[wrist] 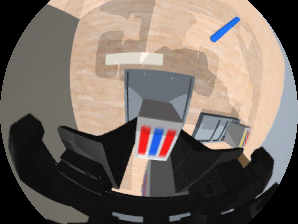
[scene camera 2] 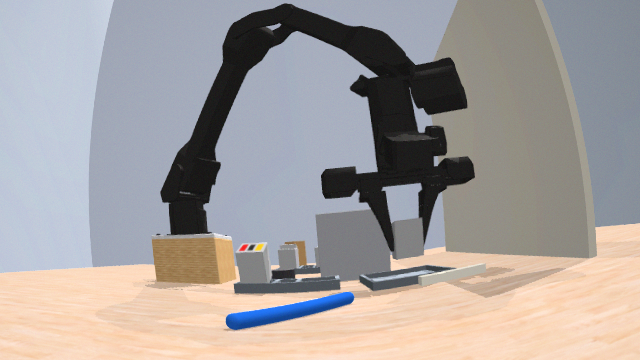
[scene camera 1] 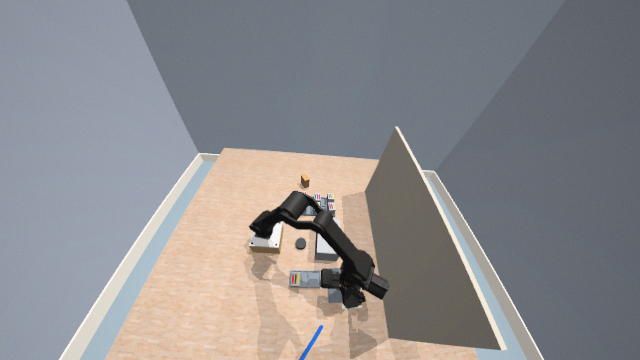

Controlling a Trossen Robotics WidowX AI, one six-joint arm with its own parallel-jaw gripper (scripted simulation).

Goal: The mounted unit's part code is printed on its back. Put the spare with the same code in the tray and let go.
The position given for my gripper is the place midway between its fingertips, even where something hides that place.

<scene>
I see my gripper (scene camera 2: pixel 407 249), a blue pen (scene camera 2: pixel 235 321), a grey tray (scene camera 2: pixel 376 281), a tall beige panel (scene camera 2: pixel 531 195) and a rack (wrist: pixel 210 128).
My gripper also shows in the wrist view (wrist: pixel 154 122) and in scene camera 1 (scene camera 1: pixel 342 283). The grey tray also shows in the wrist view (wrist: pixel 177 88).
</scene>
